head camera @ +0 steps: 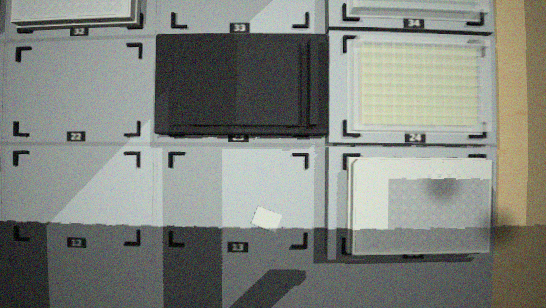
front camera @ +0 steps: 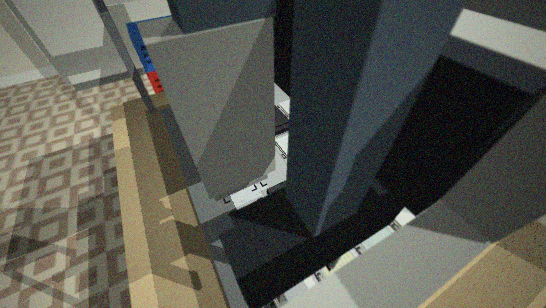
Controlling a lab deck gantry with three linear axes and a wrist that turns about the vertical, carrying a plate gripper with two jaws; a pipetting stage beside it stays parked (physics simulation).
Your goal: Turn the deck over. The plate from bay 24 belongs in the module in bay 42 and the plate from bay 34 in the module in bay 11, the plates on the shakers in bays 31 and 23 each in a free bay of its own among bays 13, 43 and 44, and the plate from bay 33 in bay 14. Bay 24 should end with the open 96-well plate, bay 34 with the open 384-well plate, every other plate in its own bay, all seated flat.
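Frame: origin at the robot's base, x ahead, y left, z up, level; millimetres.
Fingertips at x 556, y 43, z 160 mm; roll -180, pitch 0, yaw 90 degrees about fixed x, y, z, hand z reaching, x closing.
Observation:
Offsets run from my fingertips to a thing's middle. "pt": to the spot under its first point.
A white plate @[0 mm ahead, 0 mm left, 138 mm down] (head camera: 370, 205) sits in bay 14 in the head view and looks flat. The open plate @[0 mm ahead, 107 mm left, 138 mm down] (head camera: 417, 82) with yellowish wells sits in bay 24. Part of a pale clear plate @[pt 5 mm back, 175 mm left, 131 mm down] (head camera: 417, 6) shows in bay 34. The dark shaker @[160 mm back, 108 mm left, 144 mm down] (head camera: 225, 82) in bay 23 shows no plate on it. Bay 33 shows bare at its near part. Bay 13 @[pt 208 mm back, 1 mm right, 160 mm down] (head camera: 192, 200) holds no plate. The gripper's jaws cannot be made out in the front view, among dark shapes and shadow; no jaws show around the plates in the head view. Bays 11, 31, 42, 43 and 44 are outside the head view.
A white plate @[pt 324 mm back, 180 mm left, 146 mm down] (head camera: 72, 11) stands in bay 32. A small white patch @[pt 136 mm back, 17 mm right, 159 mm down] (head camera: 266, 218) lies in bay 13. In the front view a grey column (front camera: 230, 100) and a dark column (front camera: 325, 100) hide most of the deck. A blue and red box (front camera: 139, 50) stands behind the wooden table edge (front camera: 135, 225).

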